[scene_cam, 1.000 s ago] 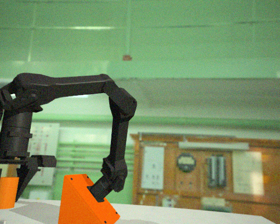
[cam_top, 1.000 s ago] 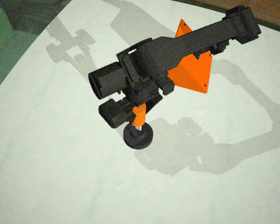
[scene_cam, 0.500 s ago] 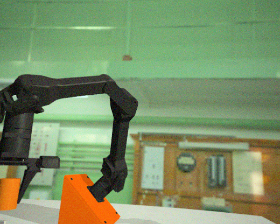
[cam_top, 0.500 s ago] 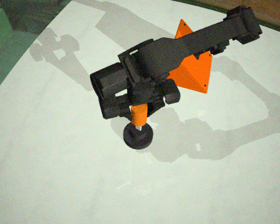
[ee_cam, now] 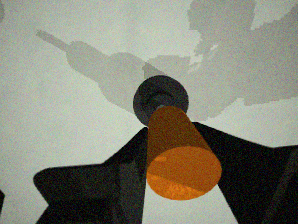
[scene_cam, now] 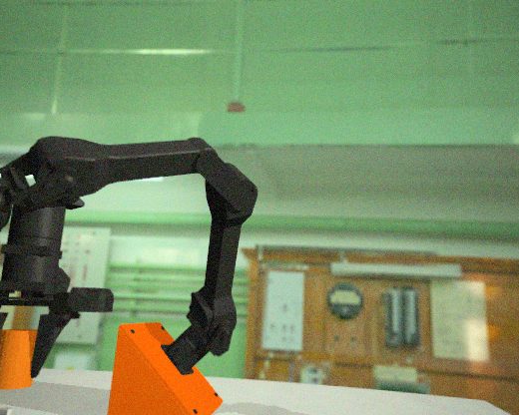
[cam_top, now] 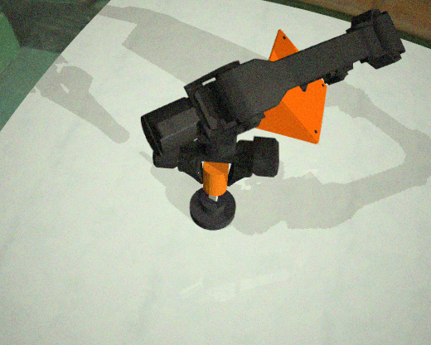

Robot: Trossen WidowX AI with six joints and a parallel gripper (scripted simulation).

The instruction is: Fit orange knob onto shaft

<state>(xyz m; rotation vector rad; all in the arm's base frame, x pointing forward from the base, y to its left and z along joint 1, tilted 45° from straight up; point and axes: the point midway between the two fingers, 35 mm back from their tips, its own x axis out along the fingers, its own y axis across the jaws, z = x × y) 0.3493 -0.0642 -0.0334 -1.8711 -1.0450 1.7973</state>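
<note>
My gripper tip is now 6 cm above the round pedestal. From my gripper tip the other things lie so: orange knob 3 cm above.
</note>
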